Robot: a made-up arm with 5 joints.
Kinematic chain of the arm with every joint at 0, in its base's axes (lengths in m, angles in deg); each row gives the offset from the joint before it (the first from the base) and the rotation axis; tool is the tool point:
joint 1: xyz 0 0 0.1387 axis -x
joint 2: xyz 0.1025 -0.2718 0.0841 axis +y
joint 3: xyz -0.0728 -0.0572 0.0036 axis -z
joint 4: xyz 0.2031 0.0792 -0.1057 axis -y
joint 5: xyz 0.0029 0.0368 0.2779 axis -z
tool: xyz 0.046 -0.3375 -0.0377
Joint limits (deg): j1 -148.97..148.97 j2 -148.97..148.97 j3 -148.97..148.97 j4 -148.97..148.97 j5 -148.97..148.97
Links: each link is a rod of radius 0.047 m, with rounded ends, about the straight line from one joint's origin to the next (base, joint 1, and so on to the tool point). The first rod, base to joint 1, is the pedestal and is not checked.
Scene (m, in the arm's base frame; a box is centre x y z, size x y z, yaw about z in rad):
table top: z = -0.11
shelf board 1: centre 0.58 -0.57 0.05 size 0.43 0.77 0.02 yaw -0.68
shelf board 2: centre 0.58 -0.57 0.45 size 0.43 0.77 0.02 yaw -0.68
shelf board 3: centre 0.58 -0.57 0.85 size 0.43 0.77 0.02 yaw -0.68
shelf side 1: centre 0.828 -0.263 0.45 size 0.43 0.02 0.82 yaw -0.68
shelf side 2: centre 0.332 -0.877 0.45 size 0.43 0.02 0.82 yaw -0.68
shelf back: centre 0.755 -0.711 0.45 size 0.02 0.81 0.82 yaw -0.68
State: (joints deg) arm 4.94 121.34 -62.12 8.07 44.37
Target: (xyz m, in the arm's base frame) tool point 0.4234 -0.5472 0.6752
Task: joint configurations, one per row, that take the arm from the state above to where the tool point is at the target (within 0.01 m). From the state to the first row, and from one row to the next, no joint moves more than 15 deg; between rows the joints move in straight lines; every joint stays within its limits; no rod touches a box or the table.
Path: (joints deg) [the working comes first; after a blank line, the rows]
Joints at the target: -8.88 106.12 -148.97 -75.77 148.97
Straight joint move there: touches shelf board 2.

1: 6.29 113.66 -71.24 -4.53 56.01
2: 7.64 105.97 -80.36 -17.14 67.65
3: 8.99 98.29 -89.47 -29.74 79.30
4: 10.34 90.61 -98.59 -42.35 90.94
5: 11.69 82.92 -107.71 -54.95 102.58
6: 13.04 75.24 -116.83 -67.55 114.22
7: 5.73 85.53 -127.54 -70.29 125.81
8: -1.57 95.83 -138.26 -73.03 137.39
9: -8.88 106.12 -148.97 -75.77 148.97

